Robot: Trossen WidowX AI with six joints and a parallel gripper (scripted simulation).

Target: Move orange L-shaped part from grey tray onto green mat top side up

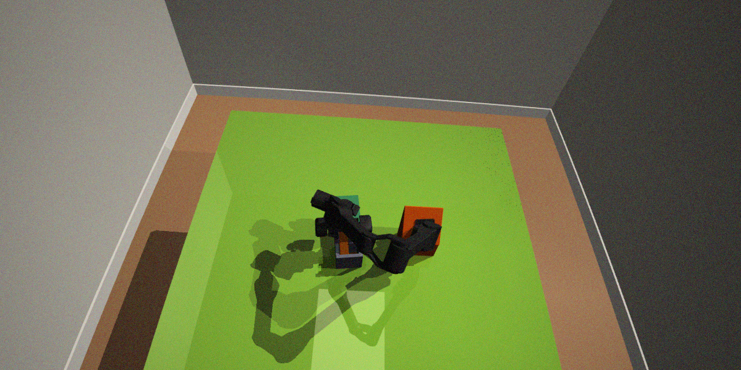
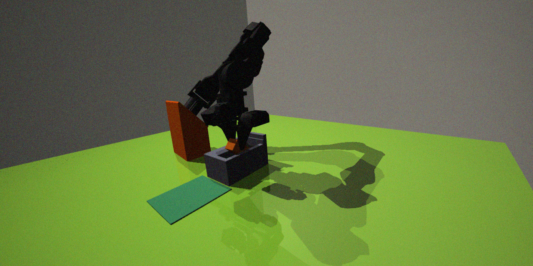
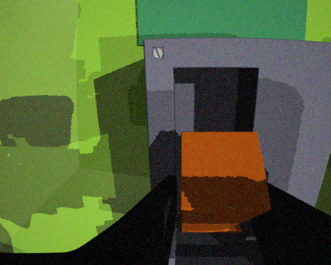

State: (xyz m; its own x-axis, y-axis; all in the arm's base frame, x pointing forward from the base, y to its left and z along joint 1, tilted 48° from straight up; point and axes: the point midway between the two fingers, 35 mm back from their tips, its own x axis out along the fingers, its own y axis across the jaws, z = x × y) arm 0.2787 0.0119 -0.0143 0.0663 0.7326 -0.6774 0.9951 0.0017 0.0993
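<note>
The mat lies 10 mm behind my gripper tip, 150 mm to the right of it and 80 mm below it. Round my gripper tip: orange L-shaped part (20 mm behind, 30 mm to the left, 30 mm below).
</note>
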